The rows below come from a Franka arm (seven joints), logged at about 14 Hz.
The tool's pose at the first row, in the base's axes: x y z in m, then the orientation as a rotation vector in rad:
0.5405, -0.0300, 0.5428, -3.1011, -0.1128, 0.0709
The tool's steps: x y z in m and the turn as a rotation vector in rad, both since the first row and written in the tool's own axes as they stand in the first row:
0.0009, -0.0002, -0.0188, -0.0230, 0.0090, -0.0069
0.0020, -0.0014, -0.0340, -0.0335, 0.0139, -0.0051
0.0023, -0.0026, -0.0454, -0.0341, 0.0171, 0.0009
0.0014, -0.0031, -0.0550, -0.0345, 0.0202, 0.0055
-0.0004, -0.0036, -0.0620, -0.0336, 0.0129, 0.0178
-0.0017, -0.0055, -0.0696, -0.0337, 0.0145, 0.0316
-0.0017, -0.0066, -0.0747, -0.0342, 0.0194, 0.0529
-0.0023, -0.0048, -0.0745, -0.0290, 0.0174, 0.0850
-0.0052, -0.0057, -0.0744, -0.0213, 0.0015, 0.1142
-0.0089, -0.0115, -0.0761, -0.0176, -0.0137, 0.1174
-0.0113, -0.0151, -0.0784, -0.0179, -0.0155, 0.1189
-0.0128, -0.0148, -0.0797, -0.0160, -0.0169, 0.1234
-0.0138, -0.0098, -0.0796, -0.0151, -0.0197, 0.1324
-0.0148, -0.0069, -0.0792, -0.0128, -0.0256, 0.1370
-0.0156, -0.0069, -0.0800, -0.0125, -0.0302, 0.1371
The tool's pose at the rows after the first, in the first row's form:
0.5423, -0.0304, 0.5615, -3.1235, -0.1249, 0.0558
0.5440, -0.0297, 0.5767, -3.1340, -0.1227, 0.0478
0.5447, -0.0289, 0.5881, -3.1351, -0.1133, 0.0429
0.5443, -0.0288, 0.5978, -3.1358, -0.1060, 0.0382
0.5428, -0.0287, 0.6049, -3.1359, -0.0869, 0.0500
0.5417, -0.0271, 0.6126, -3.1368, -0.0652, 0.0479
0.5418, -0.0262, 0.6177, -3.1382, -0.0317, 0.0408
0.5414, -0.0281, 0.6175, -3.1339, 0.0187, 0.0451
0.5384, -0.0274, 0.6175, -3.1264, 0.0641, 0.0711
0.5344, -0.0219, 0.6196, -3.1226, 0.0688, 0.0951
0.5318, -0.0186, 0.6222, -3.1228, 0.0710, 0.0979
0.5304, -0.0191, 0.6235, -3.1209, 0.0781, 0.1003
0.5298, -0.0241, 0.6233, -3.1197, 0.0920, 0.1049
0.5290, -0.0271, 0.6228, -3.1172, 0.0991, 0.1143
0.5282, -0.0271, 0.6236, -3.1168, 0.0991, 0.1214

